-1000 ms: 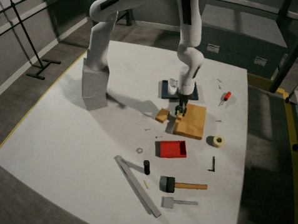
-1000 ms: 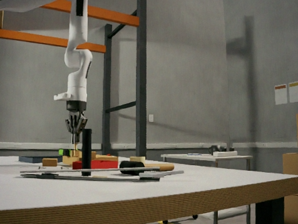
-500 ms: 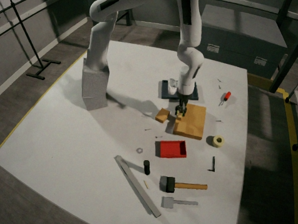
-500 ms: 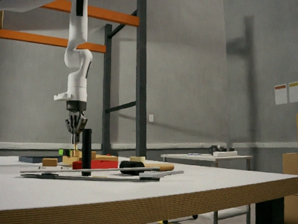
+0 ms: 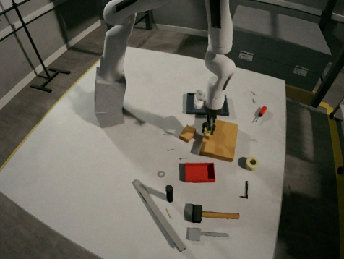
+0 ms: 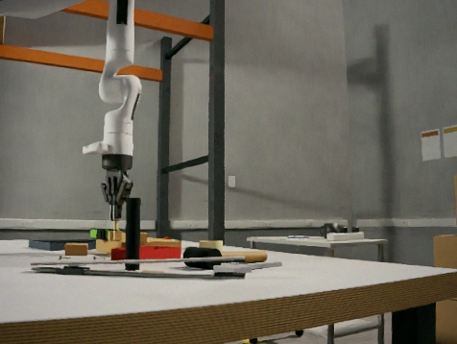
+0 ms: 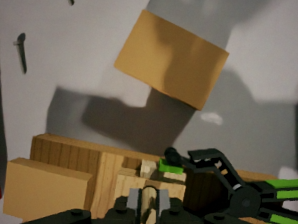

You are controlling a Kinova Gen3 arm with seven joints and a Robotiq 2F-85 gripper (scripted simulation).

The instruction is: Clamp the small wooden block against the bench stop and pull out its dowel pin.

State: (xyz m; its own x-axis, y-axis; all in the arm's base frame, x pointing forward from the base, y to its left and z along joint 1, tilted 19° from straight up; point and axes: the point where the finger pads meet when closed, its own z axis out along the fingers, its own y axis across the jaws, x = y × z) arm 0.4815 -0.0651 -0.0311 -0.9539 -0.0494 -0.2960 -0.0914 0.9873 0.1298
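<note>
Right now my hand is 60 mm above the pale wooden block. Also, from my hand: wooden bench board 60 mm ahead, 70 mm below; then tan wooden block 90 mm behind, 10 mm to the left, 90 mm below; then dowel pin 20 mm below.
</note>
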